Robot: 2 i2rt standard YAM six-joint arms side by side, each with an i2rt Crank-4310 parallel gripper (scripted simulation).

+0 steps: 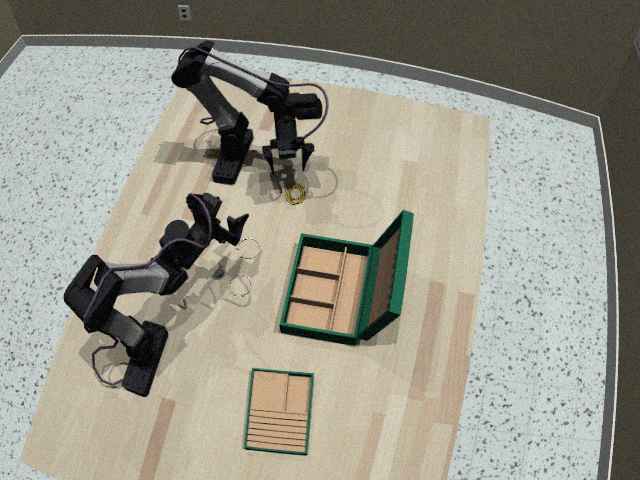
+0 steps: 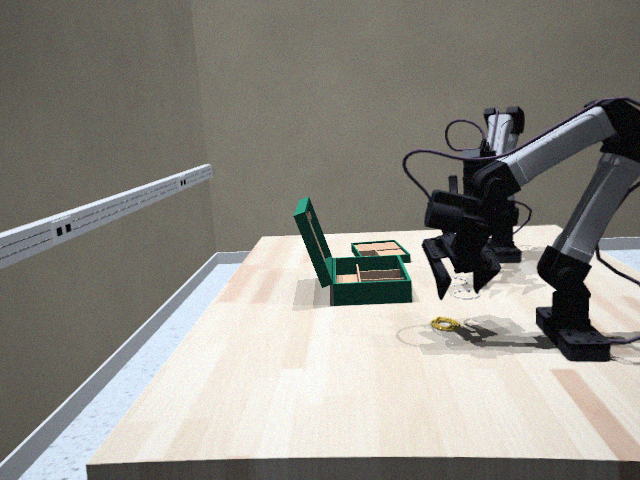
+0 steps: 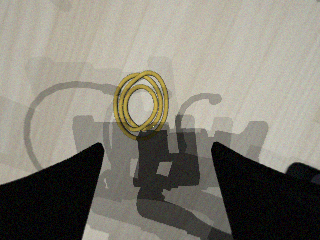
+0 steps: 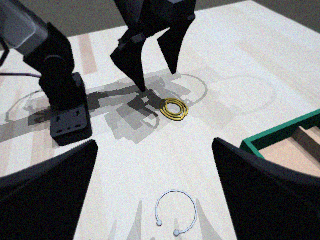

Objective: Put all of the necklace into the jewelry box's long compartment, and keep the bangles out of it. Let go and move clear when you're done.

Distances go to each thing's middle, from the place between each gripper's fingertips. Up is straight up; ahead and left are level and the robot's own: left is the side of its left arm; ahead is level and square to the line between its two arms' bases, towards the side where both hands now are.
I see the green jewelry box (image 2: 339, 271) 29 cm to the right of my left hand (image 2: 457, 294), 23 cm ahead of it and 4 cm above it. From my left hand the other things lie so: green-rimmed tray (image 1: 271, 391): 64 cm to the right, 17 cm ahead, 7 cm below.
Now: right hand 290 mm short of the green jewelry box, 80 mm above it and 60 mm to the left of it. The rest, counted from my right hand: green-rimmed tray (410 mm to the right, 240 mm ahead, 190 mm below).
